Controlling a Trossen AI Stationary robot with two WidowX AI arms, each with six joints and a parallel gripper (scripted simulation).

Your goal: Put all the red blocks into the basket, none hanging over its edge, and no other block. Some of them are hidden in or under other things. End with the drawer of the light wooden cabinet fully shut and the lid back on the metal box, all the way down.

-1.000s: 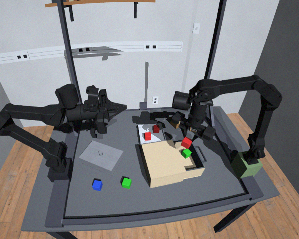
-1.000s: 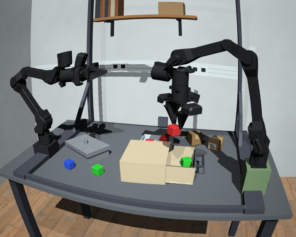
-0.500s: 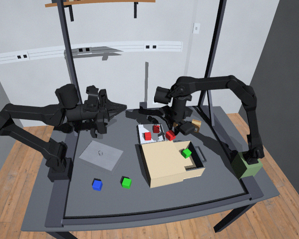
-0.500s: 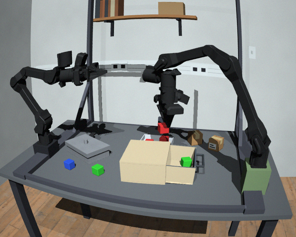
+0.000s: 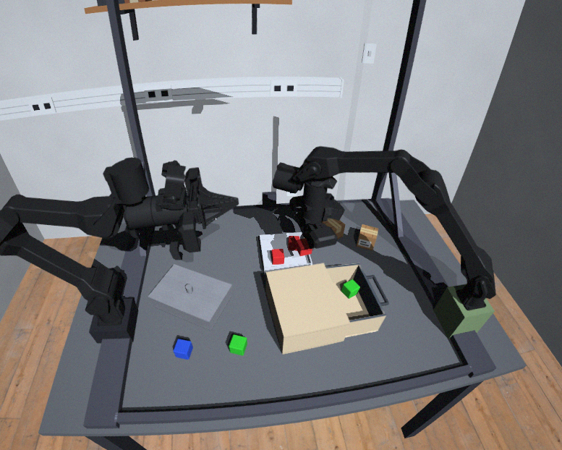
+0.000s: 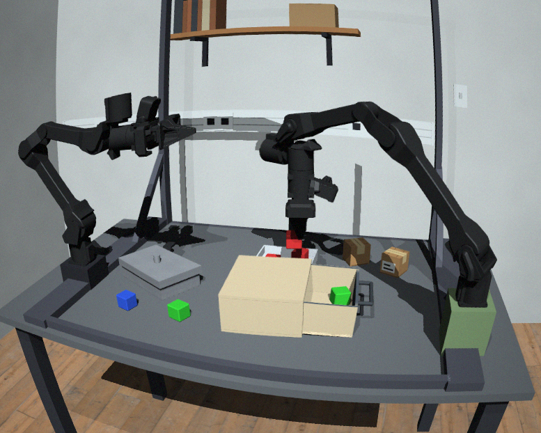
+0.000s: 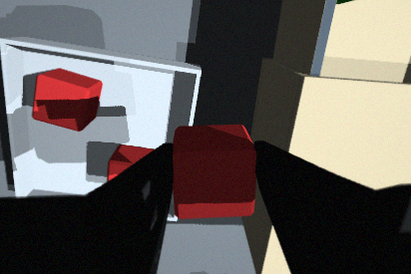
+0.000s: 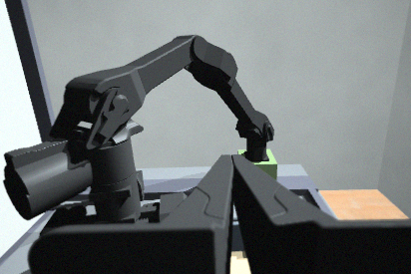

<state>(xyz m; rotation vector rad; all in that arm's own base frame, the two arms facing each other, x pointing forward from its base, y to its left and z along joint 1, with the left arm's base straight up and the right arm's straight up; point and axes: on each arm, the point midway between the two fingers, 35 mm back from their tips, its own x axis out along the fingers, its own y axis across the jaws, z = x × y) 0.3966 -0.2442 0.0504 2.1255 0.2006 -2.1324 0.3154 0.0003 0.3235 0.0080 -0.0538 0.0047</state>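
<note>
Right now my left hand is 7 cm past the white basket, 6 cm to the left of it and 14 cm above it. Round my left hand: grey lid (11 cm ahead, 32 cm to the right, 11 cm below); drawer (13 cm ahead, 10 cm to the left, 12 cm below); light wooden cabinet (15 cm ahead, 2 cm to the left, 12 cm below).
</note>
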